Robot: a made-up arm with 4 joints.
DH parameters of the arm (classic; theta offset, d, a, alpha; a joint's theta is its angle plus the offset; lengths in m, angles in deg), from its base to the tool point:
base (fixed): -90 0.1 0 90
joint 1: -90 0.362 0.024 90
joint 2: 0 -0.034 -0.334 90
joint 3: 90 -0.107 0.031 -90
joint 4: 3.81 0 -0.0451 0
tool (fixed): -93.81 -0.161 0 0
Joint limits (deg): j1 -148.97..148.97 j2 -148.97..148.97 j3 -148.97..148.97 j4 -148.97..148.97
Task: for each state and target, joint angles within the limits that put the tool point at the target. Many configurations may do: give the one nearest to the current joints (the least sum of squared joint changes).
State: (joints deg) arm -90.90 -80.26 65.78 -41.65
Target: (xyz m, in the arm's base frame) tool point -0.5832 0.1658 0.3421
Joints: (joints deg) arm -120.85 -112.69 77.43 -47.93
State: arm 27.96 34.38 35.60 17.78
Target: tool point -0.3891 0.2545 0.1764
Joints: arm 49.89 14.30 63.97 15.07
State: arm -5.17 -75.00 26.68 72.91
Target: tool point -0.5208 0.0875 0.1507
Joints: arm 38.00 -35.07 17.22 78.82
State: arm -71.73 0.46 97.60 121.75
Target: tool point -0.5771 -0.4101 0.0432
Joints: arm -106.38 -17.52 125.38 130.38
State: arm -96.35 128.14 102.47 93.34
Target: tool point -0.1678 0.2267 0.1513
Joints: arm -74.43 146.48 52.89 80.19
